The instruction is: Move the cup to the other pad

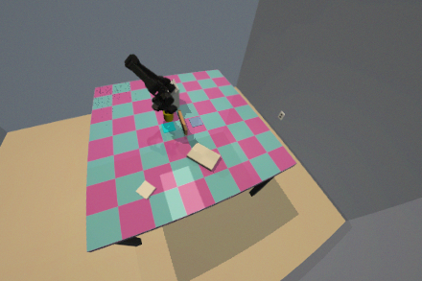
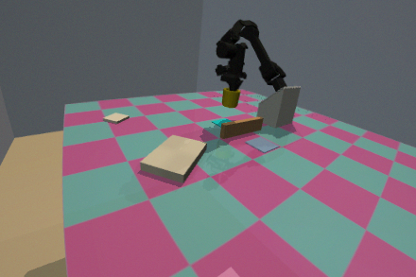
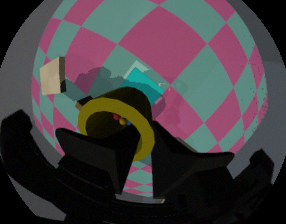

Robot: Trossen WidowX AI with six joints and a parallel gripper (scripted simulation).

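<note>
Now: the cyan pad 3 cm ahead of my gripper tip and 13 cm below it. From my gripper tip the other things lie so: wooden bar 4 cm ahead, 11 cm to the left, 10 cm below; then red marble 3 cm ahead, 3 cm to the left, 2 cm below; then yellow cup 2 cm ahead, 1 cm to the left.
</note>
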